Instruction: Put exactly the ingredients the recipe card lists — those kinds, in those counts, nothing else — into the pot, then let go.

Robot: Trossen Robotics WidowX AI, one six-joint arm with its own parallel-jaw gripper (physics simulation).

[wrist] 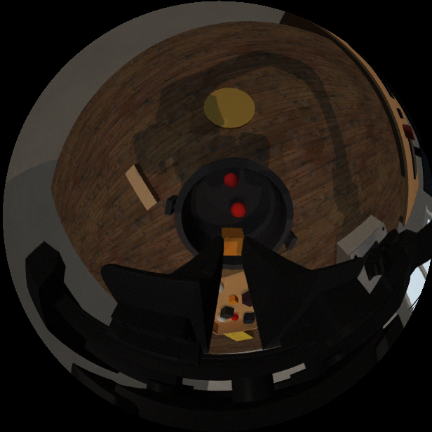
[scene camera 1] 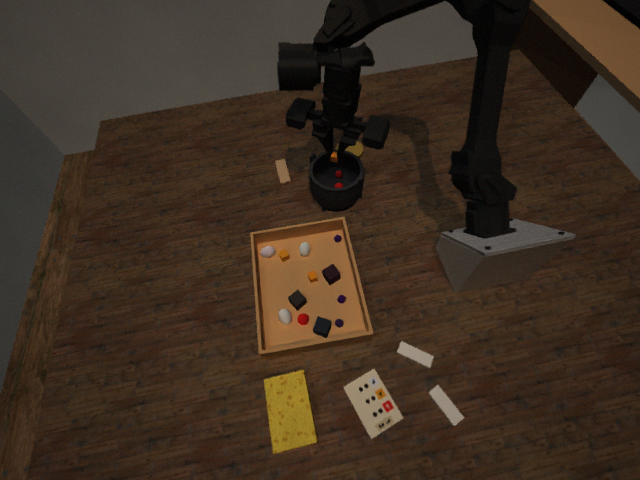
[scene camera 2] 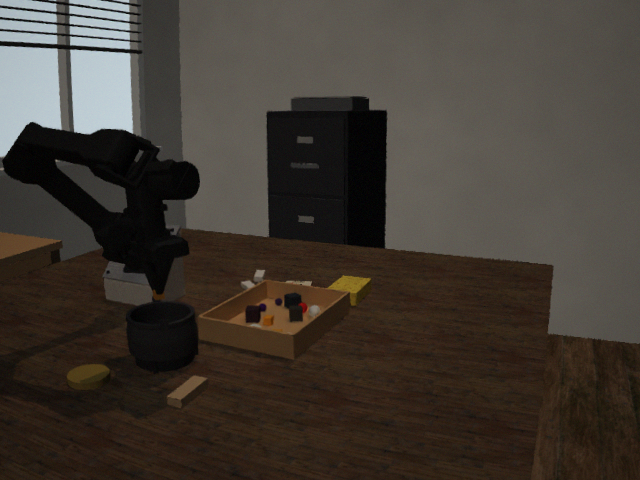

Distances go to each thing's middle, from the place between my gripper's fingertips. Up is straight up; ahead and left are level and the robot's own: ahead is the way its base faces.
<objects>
I see my gripper 7 cm above the black pot (scene camera 2: 162,335). Round my hand: yellow disc (scene camera 2: 91,376) 12 cm to the right, 12 cm below, 7 cm behind; wooden tray (scene camera 1: 274,281) 22 cm to the left, 12 cm ahead, 10 cm below; tan block (scene camera 2: 179,398) 11 cm below, 11 cm ahead, 9 cm to the right.
</objects>
